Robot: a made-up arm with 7 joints.
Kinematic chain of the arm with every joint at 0, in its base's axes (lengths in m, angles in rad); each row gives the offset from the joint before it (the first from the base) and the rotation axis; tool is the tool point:
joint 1: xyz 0 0 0.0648 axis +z
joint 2: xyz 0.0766 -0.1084 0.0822 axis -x
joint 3: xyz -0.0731 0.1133 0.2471 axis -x
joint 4: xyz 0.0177 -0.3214 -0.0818 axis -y
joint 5: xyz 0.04 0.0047 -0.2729 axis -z
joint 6: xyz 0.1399 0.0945 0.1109 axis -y
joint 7: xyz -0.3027 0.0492 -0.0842 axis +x
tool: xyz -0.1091 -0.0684 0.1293
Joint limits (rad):
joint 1: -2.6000..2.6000
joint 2: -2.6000..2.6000
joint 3: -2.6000..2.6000
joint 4: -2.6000..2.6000
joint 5: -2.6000..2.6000
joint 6: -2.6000..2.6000
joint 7: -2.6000..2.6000
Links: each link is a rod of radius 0.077 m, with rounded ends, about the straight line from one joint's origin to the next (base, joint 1, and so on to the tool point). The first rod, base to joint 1, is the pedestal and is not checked.
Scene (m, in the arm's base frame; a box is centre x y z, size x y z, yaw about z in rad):
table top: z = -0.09
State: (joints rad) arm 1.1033 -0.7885 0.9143 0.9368 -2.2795 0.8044 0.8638
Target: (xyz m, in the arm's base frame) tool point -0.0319 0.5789 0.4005
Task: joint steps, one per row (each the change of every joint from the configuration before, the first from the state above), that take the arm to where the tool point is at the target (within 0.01 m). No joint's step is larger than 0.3 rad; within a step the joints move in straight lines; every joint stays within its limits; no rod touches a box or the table.
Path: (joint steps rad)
1: 0.1785 0.1178 -0.0069 0.1885 0.1290 0.2386 0.0619
2: 0.1784 0.1179 -0.0069 0.1885 0.1290 0.2385 0.0620
3: 0.1785 0.1178 -0.0068 0.1885 0.1290 0.2386 0.0619
4: 0.1785 0.1178 -0.0069 0.1885 0.1290 0.2386 0.0620

